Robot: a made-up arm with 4 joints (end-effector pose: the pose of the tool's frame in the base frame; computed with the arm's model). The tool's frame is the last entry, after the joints.
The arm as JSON. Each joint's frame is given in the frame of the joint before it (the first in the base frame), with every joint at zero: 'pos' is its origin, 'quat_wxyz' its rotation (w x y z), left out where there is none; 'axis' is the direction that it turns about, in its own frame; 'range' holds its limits. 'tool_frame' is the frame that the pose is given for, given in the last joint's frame.
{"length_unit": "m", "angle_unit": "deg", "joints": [
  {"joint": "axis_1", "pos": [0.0, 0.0, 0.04], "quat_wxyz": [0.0, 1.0, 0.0, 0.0], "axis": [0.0, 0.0, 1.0], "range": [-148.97, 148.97]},
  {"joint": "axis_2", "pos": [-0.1, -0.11, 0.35], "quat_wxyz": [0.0, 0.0, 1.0, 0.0], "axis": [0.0, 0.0, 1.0], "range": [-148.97, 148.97]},
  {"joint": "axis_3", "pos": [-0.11, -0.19, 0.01], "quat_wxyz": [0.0, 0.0, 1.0, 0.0], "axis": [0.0, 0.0, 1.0], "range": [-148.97, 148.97]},
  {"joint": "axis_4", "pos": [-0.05, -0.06, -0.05], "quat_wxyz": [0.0, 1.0, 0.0, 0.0], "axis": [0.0, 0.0, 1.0], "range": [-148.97, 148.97]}
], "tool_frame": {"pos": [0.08, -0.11, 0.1]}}
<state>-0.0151 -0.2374 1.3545 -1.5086</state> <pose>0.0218 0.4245 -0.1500 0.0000 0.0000 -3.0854</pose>
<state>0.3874 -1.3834 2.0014 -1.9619</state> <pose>0.2440 -0.1359 -0.1500 0.0000 0.0000 0.5491</pose>
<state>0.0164 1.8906 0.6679 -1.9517</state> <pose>-0.4021 -0.0006 -0.1500 0.0000 0.0000 -0.7454</pose>
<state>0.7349 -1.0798 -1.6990 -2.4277</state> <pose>-0.0134 0.1073 -0.1500 0.0000 0.0000 -2.5434</pose>
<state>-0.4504 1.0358 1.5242 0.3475</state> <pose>-0.2559 0.1626 -0.1500 0.0000 0.0000 0.3095</pose>
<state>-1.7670 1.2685 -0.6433 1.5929</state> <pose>-0.1950 -0.4489 -0.1500 0.0000 0.0000 -1.0115</pose>
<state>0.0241 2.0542 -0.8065 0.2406</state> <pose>-0.3595 0.1694 -0.1500 0.0000 0.0000 3.0772</pose>
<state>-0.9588 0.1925 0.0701 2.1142</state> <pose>-0.4385 0.2488 -0.1500 0.0000 0.0000 -3.0878</pose>
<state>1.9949 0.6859 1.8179 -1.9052</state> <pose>0.5338 -0.0291 -0.1500 0.0000 0.0000 1.2511</pose>
